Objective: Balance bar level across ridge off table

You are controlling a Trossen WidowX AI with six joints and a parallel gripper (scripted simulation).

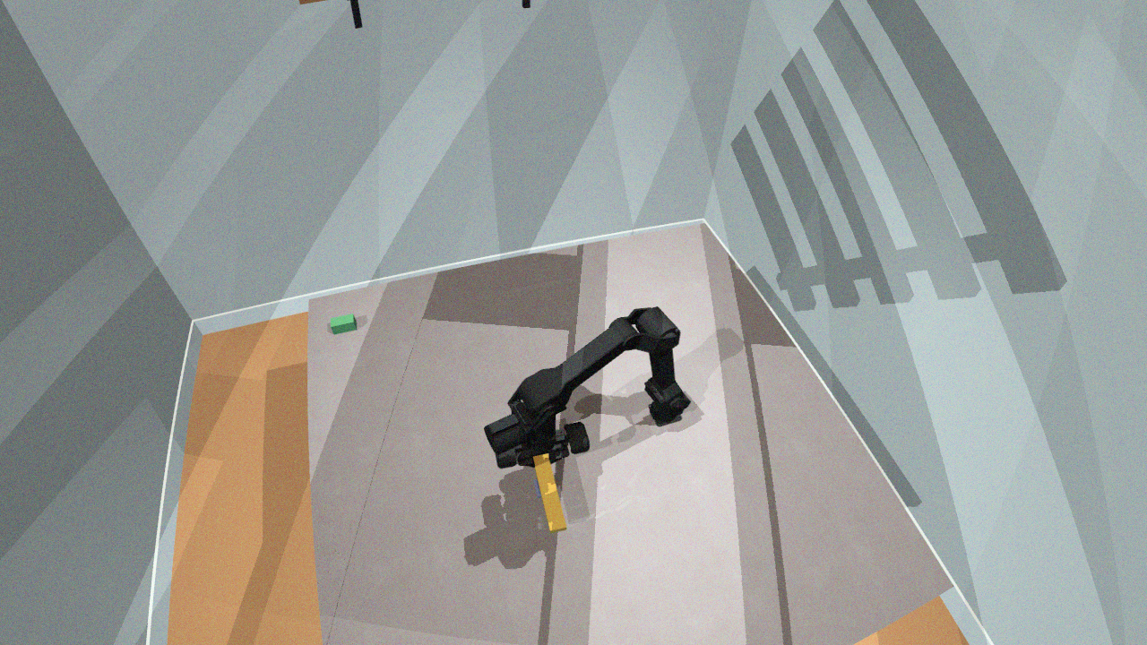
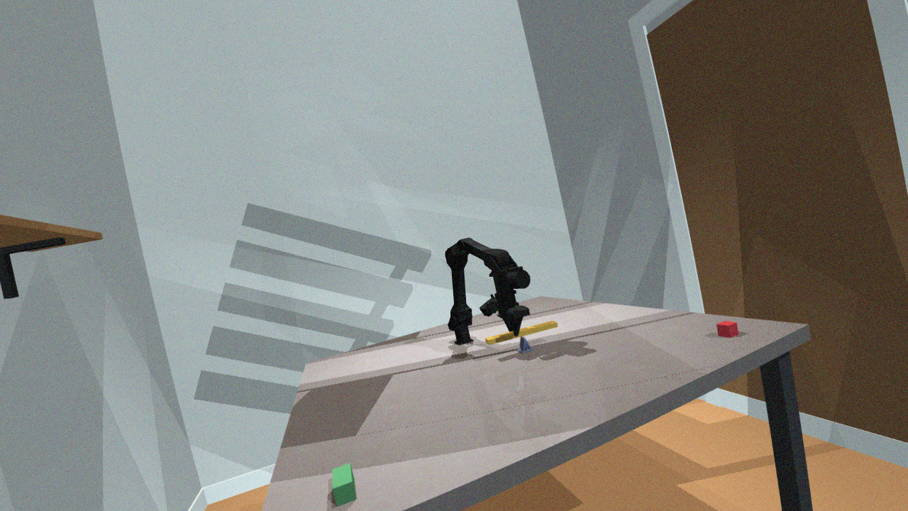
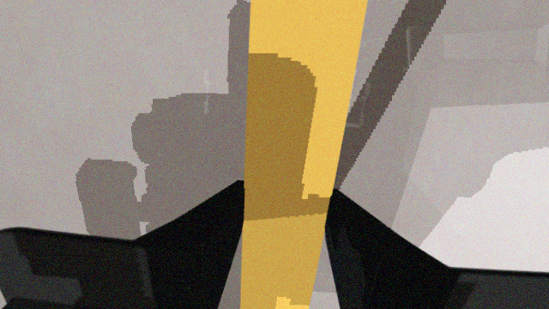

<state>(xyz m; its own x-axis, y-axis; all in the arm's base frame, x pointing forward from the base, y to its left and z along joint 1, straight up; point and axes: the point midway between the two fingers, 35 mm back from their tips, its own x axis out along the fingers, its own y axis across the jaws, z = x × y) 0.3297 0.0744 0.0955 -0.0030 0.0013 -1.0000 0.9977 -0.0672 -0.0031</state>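
Now: the yellow bar 3 cm to the left of my gripper tip. Also, from my gripper tip: red cube (43 cm to the left, 41 cm ahead, 4 cm below); green block (57 cm to the right, 41 cm ahead, 4 cm below).
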